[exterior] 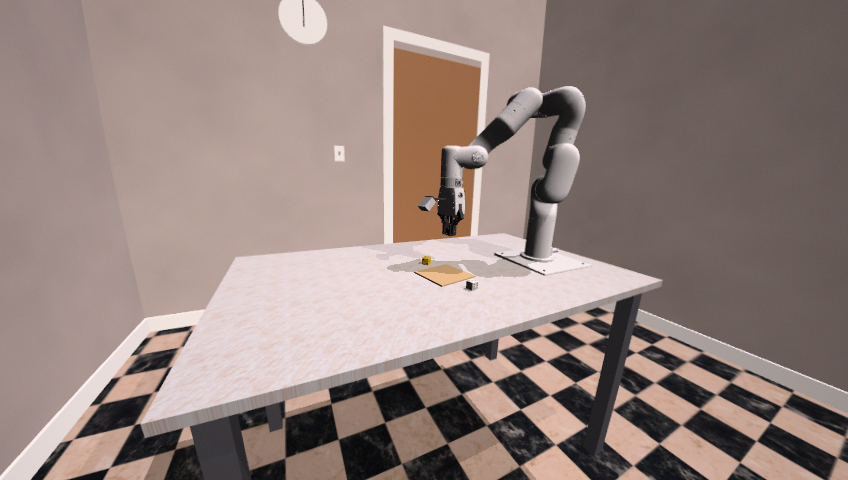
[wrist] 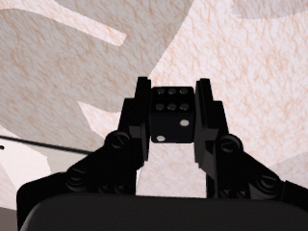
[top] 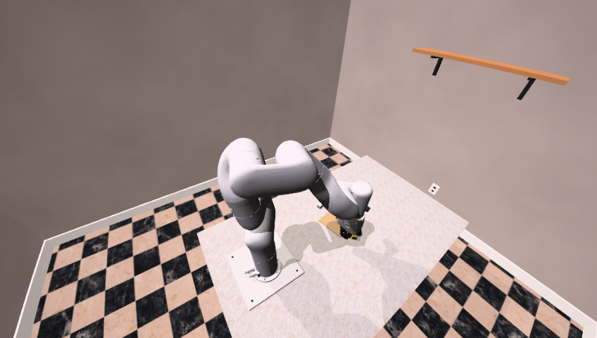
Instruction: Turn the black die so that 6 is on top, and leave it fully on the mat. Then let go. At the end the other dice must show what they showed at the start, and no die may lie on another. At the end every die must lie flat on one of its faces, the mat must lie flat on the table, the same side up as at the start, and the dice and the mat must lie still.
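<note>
Right now the tan mat is 70 mm ahead of my hand, 120 mm to the left of it and 120 mm below it. The rest, counted from my hand: white die: 50 mm ahead, 250 mm to the left, 110 mm below; then black die: 10 mm below; then yellow die: 90 mm ahead, 10 mm to the left, 110 mm below.
</note>
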